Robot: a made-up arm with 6 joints. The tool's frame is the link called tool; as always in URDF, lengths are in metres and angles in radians. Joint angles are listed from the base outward.
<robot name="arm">
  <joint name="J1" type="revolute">
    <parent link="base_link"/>
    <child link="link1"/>
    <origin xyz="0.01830 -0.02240 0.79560" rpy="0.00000 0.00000 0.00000"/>
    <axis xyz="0 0 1"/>
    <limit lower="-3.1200" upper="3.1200"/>
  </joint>
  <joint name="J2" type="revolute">
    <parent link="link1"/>
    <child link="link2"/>
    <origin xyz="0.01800 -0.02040 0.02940" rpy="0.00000 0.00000 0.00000"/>
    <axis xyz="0 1 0"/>
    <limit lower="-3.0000" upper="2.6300"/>
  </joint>
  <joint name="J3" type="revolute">
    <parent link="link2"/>
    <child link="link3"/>
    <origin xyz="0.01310 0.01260 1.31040" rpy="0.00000 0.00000 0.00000"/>
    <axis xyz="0 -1 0"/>
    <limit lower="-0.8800" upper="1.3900"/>
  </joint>
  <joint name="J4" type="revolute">
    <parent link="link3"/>
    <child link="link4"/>
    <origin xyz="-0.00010 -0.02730 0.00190" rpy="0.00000 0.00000 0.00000"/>
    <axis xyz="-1 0 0"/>
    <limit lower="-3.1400" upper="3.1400"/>
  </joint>
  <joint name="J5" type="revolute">
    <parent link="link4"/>
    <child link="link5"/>
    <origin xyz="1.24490 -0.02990 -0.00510" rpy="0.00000 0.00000 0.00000"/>
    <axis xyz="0 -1 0"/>
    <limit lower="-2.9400" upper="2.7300"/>
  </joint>
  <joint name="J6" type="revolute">
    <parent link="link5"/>
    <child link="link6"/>
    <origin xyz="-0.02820 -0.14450 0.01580" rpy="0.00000 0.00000 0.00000"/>
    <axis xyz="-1 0 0"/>
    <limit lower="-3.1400" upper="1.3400"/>
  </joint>
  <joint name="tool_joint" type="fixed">
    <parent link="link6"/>
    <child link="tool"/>
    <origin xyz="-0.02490 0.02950 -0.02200" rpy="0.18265 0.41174 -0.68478"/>
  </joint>
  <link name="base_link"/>
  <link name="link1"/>
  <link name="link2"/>
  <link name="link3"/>
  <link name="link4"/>
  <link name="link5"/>
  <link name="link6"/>
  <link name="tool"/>
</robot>
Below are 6 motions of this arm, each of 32 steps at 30 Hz.
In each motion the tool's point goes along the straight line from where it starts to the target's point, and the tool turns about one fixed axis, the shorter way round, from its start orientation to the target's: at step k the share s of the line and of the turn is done. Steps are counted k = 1, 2, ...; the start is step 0. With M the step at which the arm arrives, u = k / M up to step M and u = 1 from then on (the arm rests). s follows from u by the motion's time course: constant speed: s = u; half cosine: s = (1 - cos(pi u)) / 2; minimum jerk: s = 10 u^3 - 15 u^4 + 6 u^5.
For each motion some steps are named. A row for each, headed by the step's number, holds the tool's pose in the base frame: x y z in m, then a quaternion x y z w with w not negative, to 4 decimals.
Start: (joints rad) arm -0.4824 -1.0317 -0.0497 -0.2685 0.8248 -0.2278
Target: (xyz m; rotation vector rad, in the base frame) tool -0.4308 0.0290 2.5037 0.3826 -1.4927 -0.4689
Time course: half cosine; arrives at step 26
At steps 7, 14, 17, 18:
7: -0.3874 0.0096 2.4762 0.3503 -0.6419 -0.1402 0.6675
14: -0.4079 0.0188 2.4892 0.2672 -0.6575 -0.1739 0.6827
17: -0.4168 0.0228 2.4948 0.2299 -0.6625 -0.1882 0.6876
18: -0.4195 0.0240 2.4966 0.2187 -0.6638 -0.1925 0.6888

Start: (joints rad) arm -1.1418 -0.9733 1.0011 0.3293 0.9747 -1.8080
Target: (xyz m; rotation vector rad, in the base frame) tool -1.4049 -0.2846 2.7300 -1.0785 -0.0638 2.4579
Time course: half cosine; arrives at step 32
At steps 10, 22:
10: -0.9361 0.9531 2.6595 -0.2292 -0.3987 0.4933 0.7384
22: -1.2710 0.0690 2.7099 -0.3666 -0.1429 0.8264 0.4028

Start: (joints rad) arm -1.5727 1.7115 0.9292 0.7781 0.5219 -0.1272
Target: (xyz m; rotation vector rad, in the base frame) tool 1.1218 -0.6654 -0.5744 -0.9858 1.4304 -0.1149
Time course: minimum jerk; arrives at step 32
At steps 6, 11, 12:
6: -0.0841 -2.1648 -0.1824 0.0183 0.2999 -0.7723 0.5598
11: 0.1400 -1.8862 -0.2552 -0.0778 0.3933 -0.6743 0.6201
12: 0.2029 -1.8079 -0.2757 -0.1045 0.4175 -0.6429 0.6336

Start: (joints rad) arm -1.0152 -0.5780 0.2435 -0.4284 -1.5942 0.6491
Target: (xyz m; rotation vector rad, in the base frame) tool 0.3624 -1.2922 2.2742 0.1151 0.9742 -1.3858
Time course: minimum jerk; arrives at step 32
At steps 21, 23, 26, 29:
21: 0.2652 -1.0617 2.3956 0.0389 0.4312 -0.5940 0.6780
23: 0.3024 -1.1500 2.3491 0.0435 0.4310 -0.6012 0.6715
26: 0.3414 -1.2424 2.3005 0.0483 0.4308 -0.6086 0.6646
29: 0.3593 -1.2849 2.2780 0.0505 0.4307 -0.6120 0.6613

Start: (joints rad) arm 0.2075 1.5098 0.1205 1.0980 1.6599 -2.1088
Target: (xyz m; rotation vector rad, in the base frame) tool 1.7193 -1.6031 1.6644 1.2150 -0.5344 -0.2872
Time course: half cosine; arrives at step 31
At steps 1, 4, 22, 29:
1: 1.6835 0.1514 -0.2583 0.4541 0.7859 0.2655 0.3251
4: 1.6848 0.0846 -0.1851 0.4758 0.7611 0.2547 0.3598
22: 1.7123 -1.2620 1.2905 0.6211 -0.0188 -0.0506 0.7818
29: 1.7189 -1.5851 1.6447 0.5659 -0.2353 -0.1286 0.7796

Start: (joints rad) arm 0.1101 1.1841 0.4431 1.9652 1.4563 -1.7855
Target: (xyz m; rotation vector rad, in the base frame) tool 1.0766 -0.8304 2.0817 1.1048 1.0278 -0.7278
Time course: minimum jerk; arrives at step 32
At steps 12, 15, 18, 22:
12: 1.9167 -0.0833 1.0285 0.1181 0.6599 0.1644 0.7236
15: 1.7239 -0.2547 1.2702 0.2144 0.6362 0.0511 0.7393
18: 1.5217 -0.4345 1.5237 0.3101 0.5958 -0.0689 0.7377
22: 1.2852 -0.6448 1.8201 0.4119 0.5295 -0.2069 0.7121

